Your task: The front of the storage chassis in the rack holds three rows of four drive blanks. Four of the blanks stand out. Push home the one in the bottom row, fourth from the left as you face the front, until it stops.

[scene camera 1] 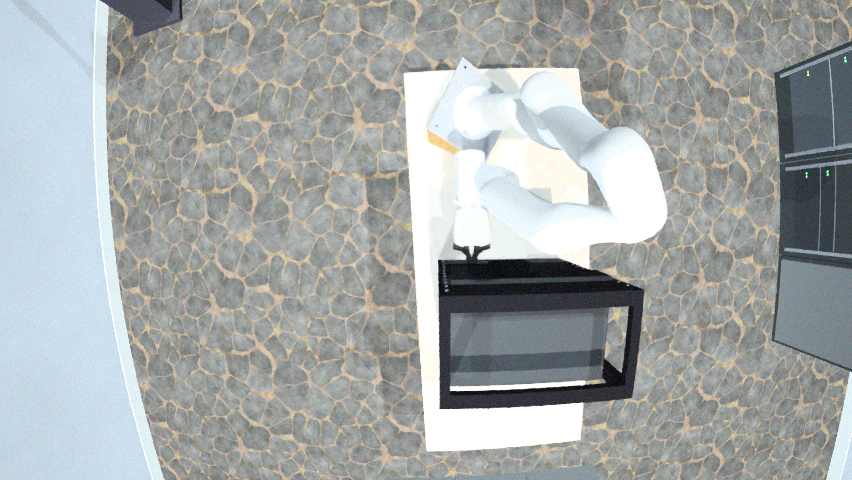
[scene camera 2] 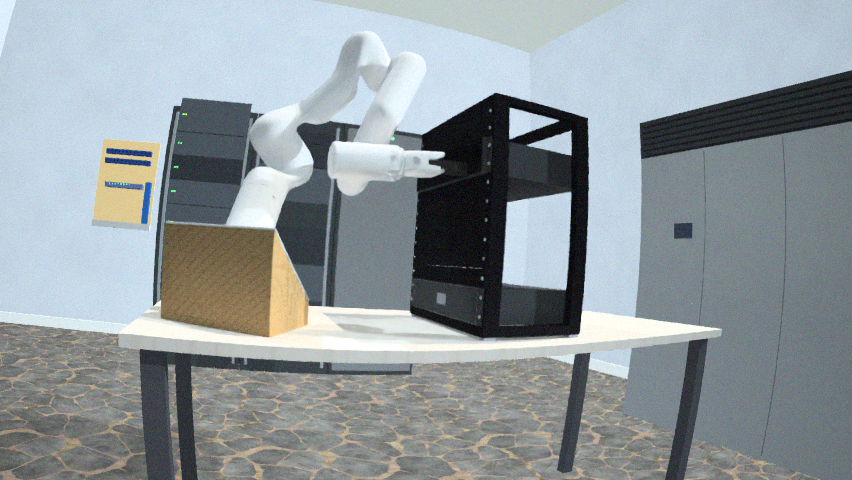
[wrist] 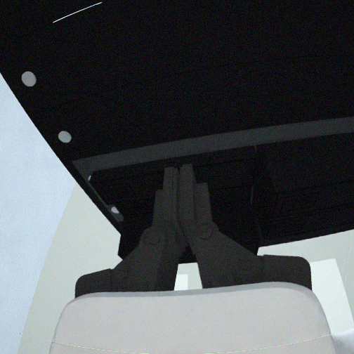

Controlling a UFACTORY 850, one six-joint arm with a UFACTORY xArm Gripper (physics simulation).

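The storage chassis (scene camera 1: 524, 339) (scene camera 2: 536, 169) sits high in the black rack (scene camera 1: 536, 299) (scene camera 2: 496, 238). Its front is very dark. In the wrist view its lower edge is a grey band (wrist: 225, 139), and the rack's holed side post is on the left. Beside that post, the bottom-row end blank (wrist: 130, 175) shows as a dark face next to the band. Other dark blocks behind the fingers are hard to separate. My gripper (scene camera 1: 471, 259) (scene camera 2: 442, 163) (wrist: 183, 181) is shut and empty, its tips at this blank's face; contact and the blank's depth cannot be told.
The rack stands on a pale table (scene camera 1: 500, 426) (scene camera 2: 643, 327). The arm's wooden base block (scene camera 2: 217, 280) is in front of it. A second grey unit (scene camera 2: 447, 298) fills the rack's bottom. The rack's side post lies close beside the fingers. Tall cabinets (scene camera 2: 739, 268) stand beyond the table.
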